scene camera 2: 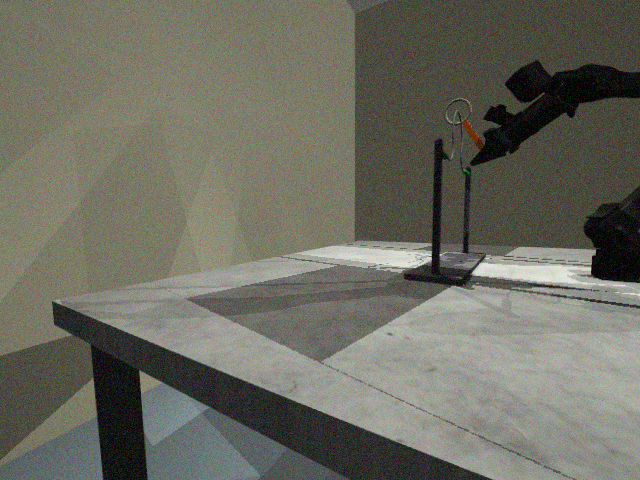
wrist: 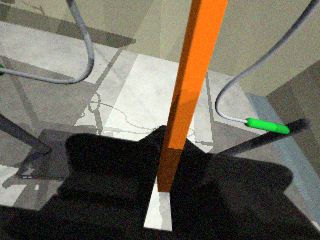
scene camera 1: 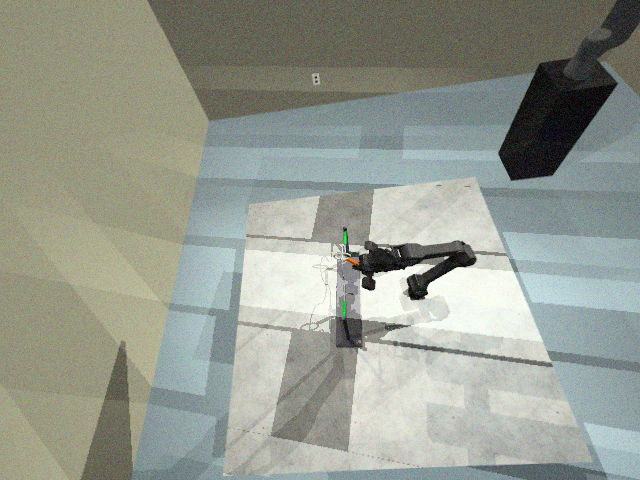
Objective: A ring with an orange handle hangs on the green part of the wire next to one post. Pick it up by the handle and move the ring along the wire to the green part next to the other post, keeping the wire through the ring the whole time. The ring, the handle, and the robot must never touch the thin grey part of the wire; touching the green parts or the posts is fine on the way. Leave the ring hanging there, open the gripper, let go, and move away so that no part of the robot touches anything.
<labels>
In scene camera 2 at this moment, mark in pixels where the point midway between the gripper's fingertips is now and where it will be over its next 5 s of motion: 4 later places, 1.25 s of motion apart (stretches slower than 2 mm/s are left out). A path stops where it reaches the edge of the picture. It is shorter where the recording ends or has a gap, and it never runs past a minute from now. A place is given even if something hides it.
My gripper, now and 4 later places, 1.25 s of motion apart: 471, 164; 472, 159; 473, 146; 474, 142; 471, 187
</labels>
